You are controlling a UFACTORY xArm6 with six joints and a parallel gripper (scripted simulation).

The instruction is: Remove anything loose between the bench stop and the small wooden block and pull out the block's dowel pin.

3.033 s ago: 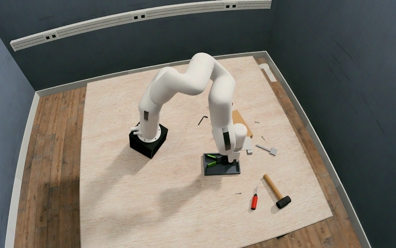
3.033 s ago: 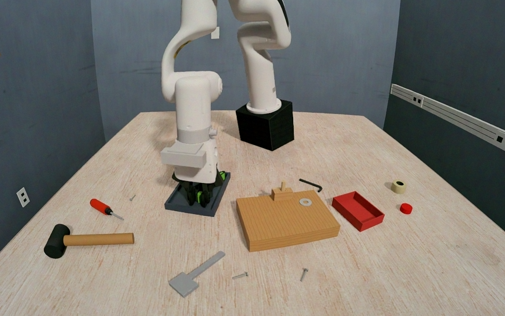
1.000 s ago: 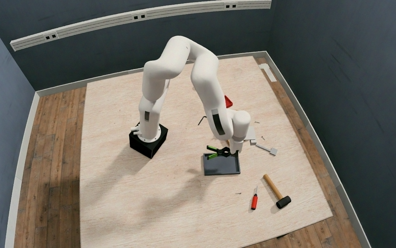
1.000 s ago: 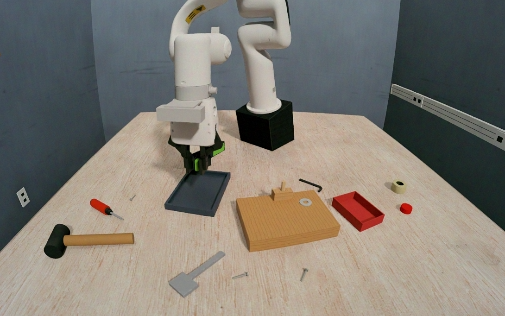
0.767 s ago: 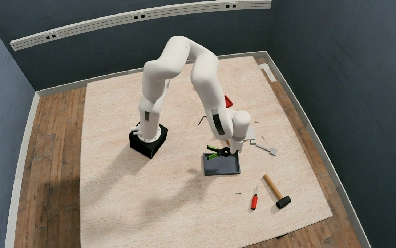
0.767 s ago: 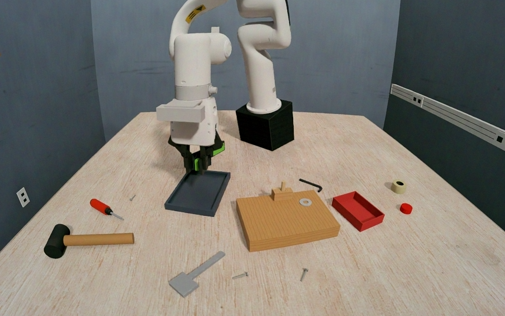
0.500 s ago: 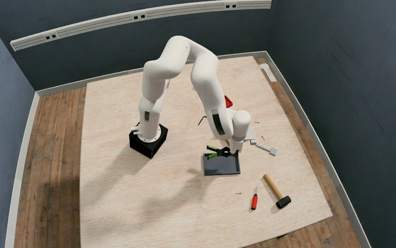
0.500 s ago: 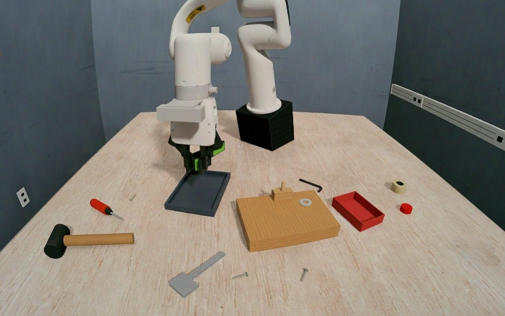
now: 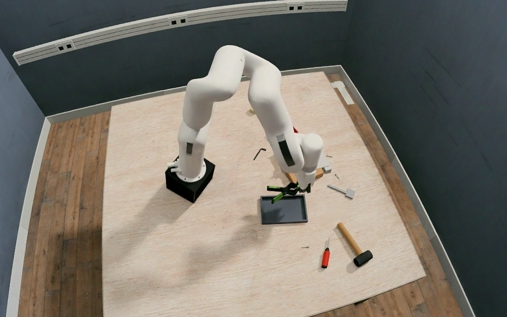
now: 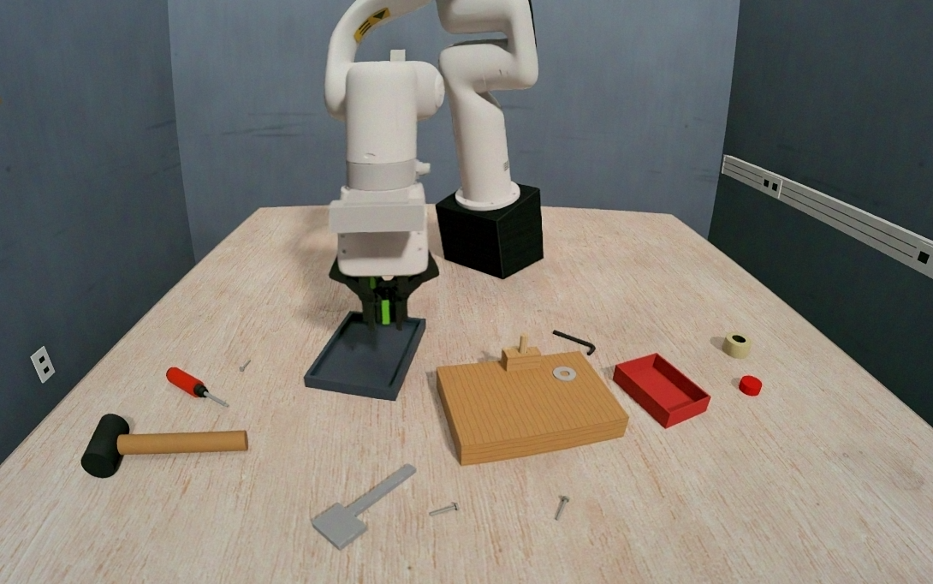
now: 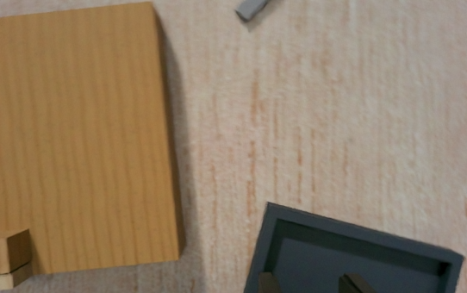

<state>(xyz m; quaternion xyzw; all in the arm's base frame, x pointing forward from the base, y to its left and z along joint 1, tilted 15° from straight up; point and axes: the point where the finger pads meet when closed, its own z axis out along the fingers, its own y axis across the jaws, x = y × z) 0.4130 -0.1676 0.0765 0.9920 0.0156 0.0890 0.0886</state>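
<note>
The washer lies 30 mm ahead of my hand, 220 mm to the left of it and 80 mm below it. Also, from my hand: grey tray (80 mm behind, 30 mm to the right, 110 mm below); small wooden block (170 mm to the left, 70 mm below); dowel pin (170 mm to the left, 60 mm below).
</note>
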